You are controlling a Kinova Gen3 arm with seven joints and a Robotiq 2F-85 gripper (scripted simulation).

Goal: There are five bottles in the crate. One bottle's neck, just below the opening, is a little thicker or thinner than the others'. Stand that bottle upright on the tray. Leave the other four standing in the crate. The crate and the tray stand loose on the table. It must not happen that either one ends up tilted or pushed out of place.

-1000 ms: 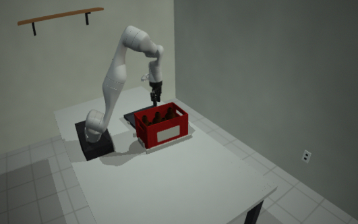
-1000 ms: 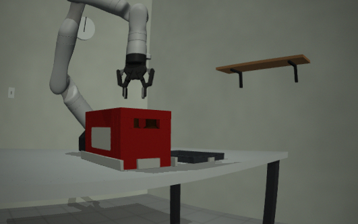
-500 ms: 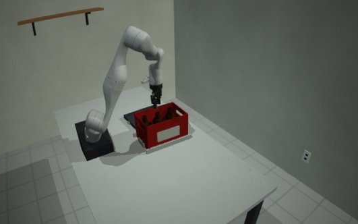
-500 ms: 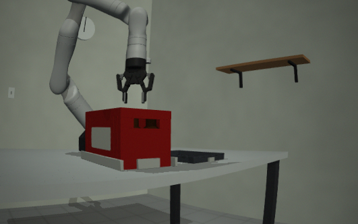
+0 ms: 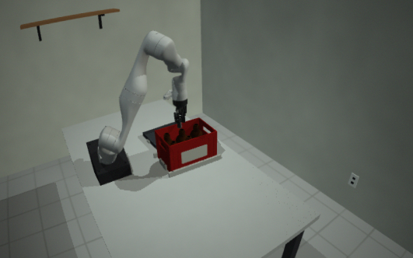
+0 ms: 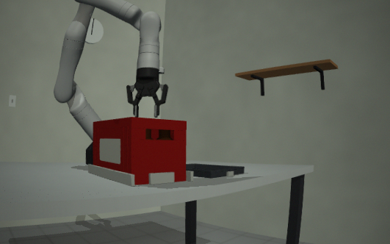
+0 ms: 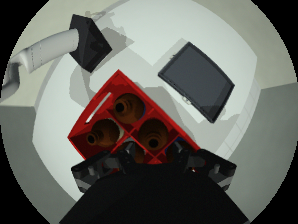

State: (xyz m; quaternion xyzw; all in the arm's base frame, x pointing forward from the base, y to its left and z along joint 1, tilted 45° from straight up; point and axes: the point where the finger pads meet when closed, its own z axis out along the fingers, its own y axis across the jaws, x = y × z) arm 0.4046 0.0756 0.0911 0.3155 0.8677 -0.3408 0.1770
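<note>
The red crate is 4 cm to the right of my hand and 12 cm below it. The rest, counted from my hand: dark tray 1 cm behind, 24 cm to the left, 19 cm below.
</note>
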